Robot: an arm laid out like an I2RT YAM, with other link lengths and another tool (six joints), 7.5 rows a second.
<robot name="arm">
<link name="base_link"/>
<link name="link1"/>
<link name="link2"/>
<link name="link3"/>
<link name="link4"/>
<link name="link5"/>
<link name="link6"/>
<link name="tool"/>
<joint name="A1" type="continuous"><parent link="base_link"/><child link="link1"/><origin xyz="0 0 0.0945"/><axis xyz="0 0 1"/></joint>
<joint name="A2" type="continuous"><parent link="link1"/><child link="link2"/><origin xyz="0.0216 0.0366 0.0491"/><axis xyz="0 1 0"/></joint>
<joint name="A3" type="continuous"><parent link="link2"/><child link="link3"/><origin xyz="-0.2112 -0.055 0"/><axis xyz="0 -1 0"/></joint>
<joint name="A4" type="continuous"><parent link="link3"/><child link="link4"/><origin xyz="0.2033 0.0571 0.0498"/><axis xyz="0 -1 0"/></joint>
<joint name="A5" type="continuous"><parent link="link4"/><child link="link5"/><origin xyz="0.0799 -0.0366 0.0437"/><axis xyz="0 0 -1"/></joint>
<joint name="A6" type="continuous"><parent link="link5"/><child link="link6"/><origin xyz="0.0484 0 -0.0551"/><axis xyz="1 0 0"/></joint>
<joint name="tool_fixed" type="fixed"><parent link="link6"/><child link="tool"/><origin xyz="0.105 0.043 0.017" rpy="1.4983 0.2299 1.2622"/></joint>
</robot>
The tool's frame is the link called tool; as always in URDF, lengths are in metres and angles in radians. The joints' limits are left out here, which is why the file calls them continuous.
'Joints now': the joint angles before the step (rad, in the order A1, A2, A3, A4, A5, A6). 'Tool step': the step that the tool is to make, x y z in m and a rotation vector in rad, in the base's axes. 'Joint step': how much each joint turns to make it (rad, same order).
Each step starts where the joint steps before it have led.
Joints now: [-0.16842, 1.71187, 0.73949, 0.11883, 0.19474, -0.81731]
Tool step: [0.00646, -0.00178, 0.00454, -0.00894, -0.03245, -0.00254]
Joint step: [0.00001, 0.00003, 0.00002, 0.03357, 0.00421, -0.00037]
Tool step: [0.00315, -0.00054, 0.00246, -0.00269, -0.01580, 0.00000]
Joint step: [-0.00002, -0.00040, 0.00076, 0.01488, -0.00001, -0.00001]
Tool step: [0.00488, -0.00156, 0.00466, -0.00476, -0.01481, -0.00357]
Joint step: [-0.00036, -0.00039, 0.01524, -0.00038, 0.00382, 0.00077]
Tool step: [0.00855, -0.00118, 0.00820, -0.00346, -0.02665, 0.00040]
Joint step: [0.00038, 0.00001, 0.02633, 0.00038, -0.00076, 0.00076]
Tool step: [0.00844, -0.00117, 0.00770, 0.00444, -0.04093, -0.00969]
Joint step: [-0.00038, -0.00001, 0.00989, 0.02673, -0.00076, 0.01488]
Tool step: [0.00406, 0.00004, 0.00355, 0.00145, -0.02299, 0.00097]
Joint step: [-0.00003, 0.00035, 0.00000, 0.02209, -0.00423, 0.00341]
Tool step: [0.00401, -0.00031, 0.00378, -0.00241, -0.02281, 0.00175]
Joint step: [0.00003, 0.00002, 0.00003, 0.02287, -0.00226, 0.00002]
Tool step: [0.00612, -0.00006, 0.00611, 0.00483, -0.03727, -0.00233]
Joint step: [-0.00002, -0.00001, -0.00001, 0.03396, -0.00497, 0.01029]
